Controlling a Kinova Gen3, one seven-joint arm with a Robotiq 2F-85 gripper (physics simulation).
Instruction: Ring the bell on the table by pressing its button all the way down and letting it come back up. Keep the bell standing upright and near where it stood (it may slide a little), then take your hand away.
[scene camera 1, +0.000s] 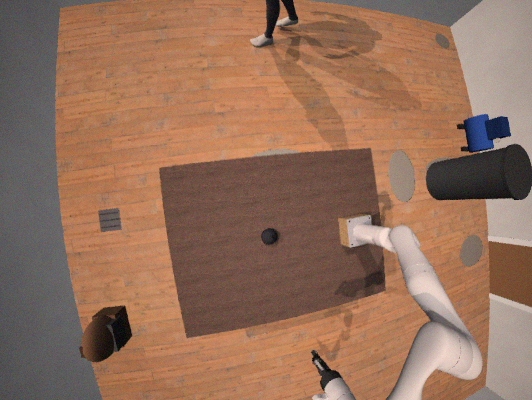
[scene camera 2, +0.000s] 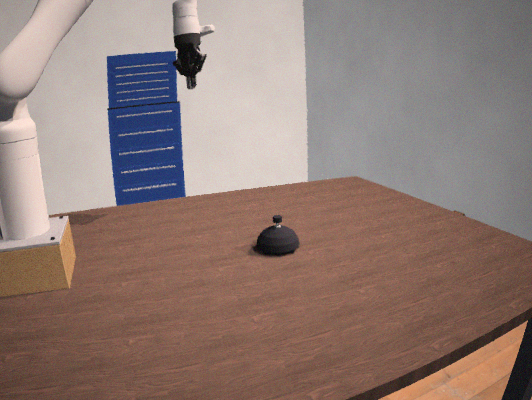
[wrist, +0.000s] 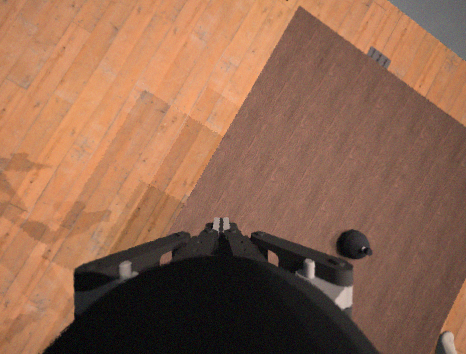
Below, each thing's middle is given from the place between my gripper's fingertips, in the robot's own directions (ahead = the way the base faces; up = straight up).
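Labels:
My gripper's sitting 430 mm to the left of the black dome-shaped bell (scene camera 2: 275, 240), and it's also 50 mm short of the bell and 290 mm above it.

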